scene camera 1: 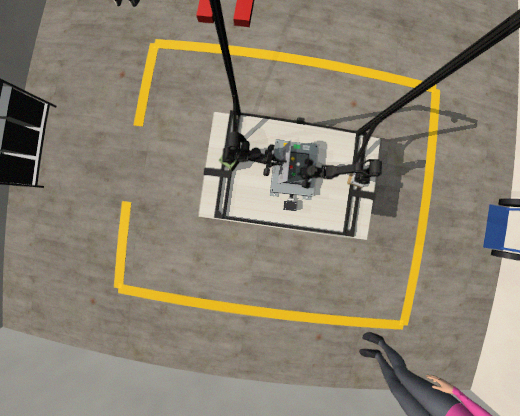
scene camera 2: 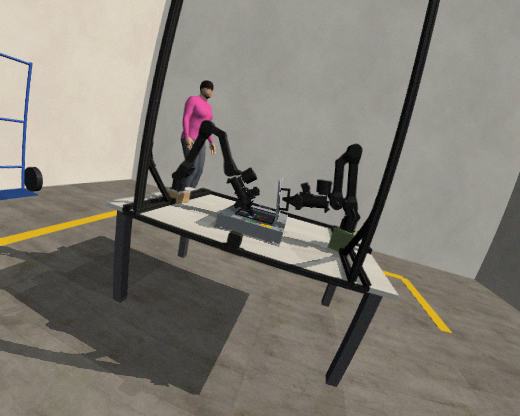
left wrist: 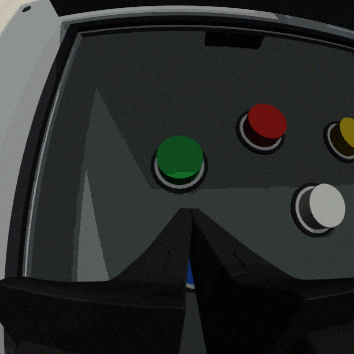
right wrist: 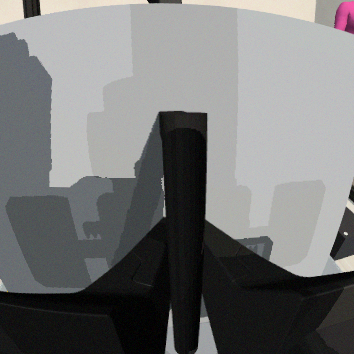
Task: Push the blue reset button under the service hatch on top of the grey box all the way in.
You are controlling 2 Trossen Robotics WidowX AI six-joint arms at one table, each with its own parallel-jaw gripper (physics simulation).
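The grey box stands mid-table with its hatch upright. My right gripper is shut on the hatch's black handle. My left gripper is shut and empty, pointing down into the opening. In the left wrist view its fingers cover most of the blue button; a blue sliver and a bit of its ring show between them. The tips appear beyond the blue button, towards the green one. Contact and how deep the blue button sits cannot be told.
On the dark panel stand a green button, a red button, a white button and a yellow button. A green block and a wooden block lie near the arm bases. Black frame posts rise from the table.
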